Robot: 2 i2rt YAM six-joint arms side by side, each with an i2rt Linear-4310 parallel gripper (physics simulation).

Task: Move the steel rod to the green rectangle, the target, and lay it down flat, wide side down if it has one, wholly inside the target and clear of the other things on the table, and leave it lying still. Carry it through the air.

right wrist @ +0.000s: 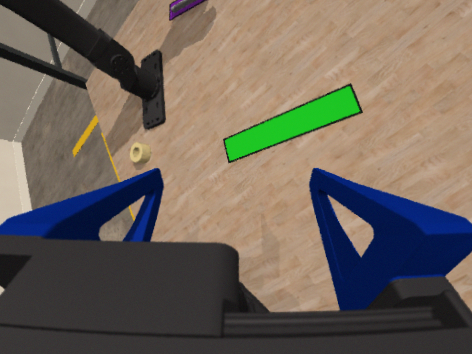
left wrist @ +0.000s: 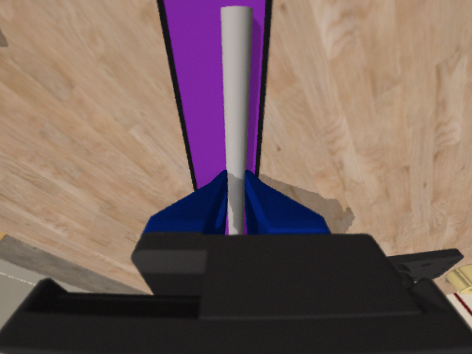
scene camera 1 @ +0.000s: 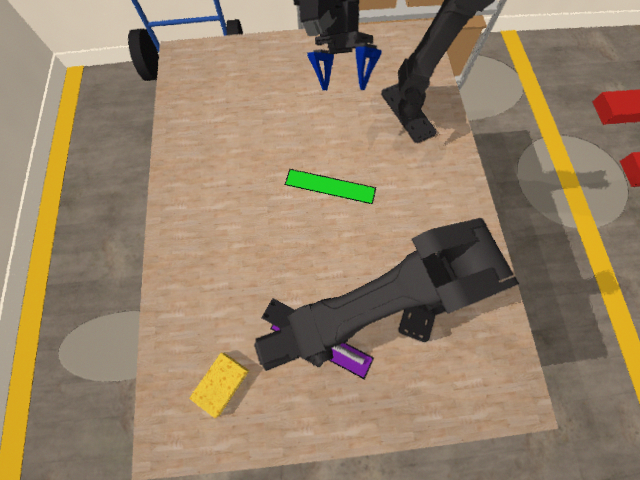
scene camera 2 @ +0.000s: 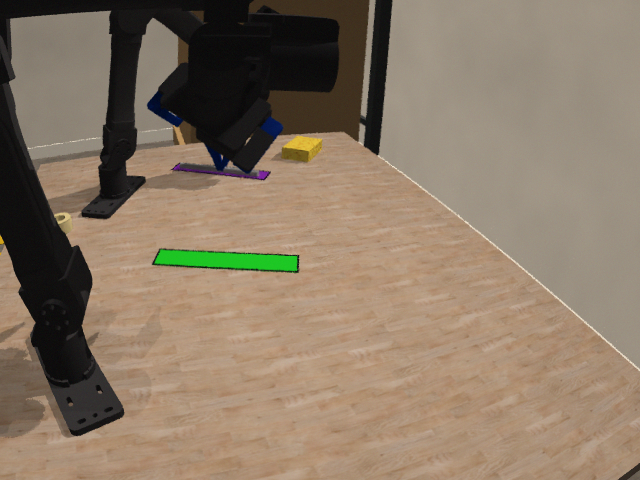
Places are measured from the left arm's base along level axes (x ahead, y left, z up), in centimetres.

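Where they show: left gripper, between the fingertips: (left wrist: 236, 177) (scene camera 2: 221, 169); right gripper, between the fingertips: (right wrist: 236, 176) (scene camera 1: 342, 90) (scene camera 2: 210, 142); left arm's base, origin of its link: (right wrist: 154, 90) (scene camera 2: 115, 197); right arm's base, origin of its link: (right wrist: 240, 304) (scene camera 1: 407, 113) (scene camera 2: 72, 372).
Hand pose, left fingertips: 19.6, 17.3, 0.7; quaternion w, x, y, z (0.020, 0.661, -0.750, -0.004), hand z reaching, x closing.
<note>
Each offset is from my left fingertips to the top centre of the thing, as dx, dy, dz. "spot": to the spot under its first point.
The steel rod {-0.8, +0.1, +0.7} (scene camera 1: 350, 354) (scene camera 2: 196, 166) (left wrist: 236, 100) (right wrist: 182, 6) is a thin grey cylinder, level over the purple rectangle (scene camera 1: 364, 369) (scene camera 2: 264, 175) (left wrist: 200, 100). My left gripper (scene camera 2: 221, 167) (left wrist: 236, 177) is shut on the rod, one blue finger on each side; the arm hides it in scene camera 1. Whether the rod touches the table I cannot tell. The green rectangle {spot: +11.2, -36.8, -0.6} (scene camera 1: 329, 186) (scene camera 2: 226, 260) (right wrist: 292, 123), the target, lies in the middle of the table with nothing on it. My right gripper (scene camera 1: 343, 88) (right wrist: 236, 176) is open and empty, above the table at the top of scene camera 1.
A yellow sponge {+16.6, +16.7, +2.3} (scene camera 1: 219, 384) (scene camera 2: 302, 148) lies near the rod, beyond the left gripper. A pale yellow ring {-24.3, -33.3, +1.8} (scene camera 2: 64, 222) (right wrist: 140, 152) stands near the table edge. The left arm's base (scene camera 1: 416, 324) (right wrist: 154, 90) and right arm's base (scene camera 1: 419, 129) (scene camera 2: 93, 408) stand on the table.
</note>
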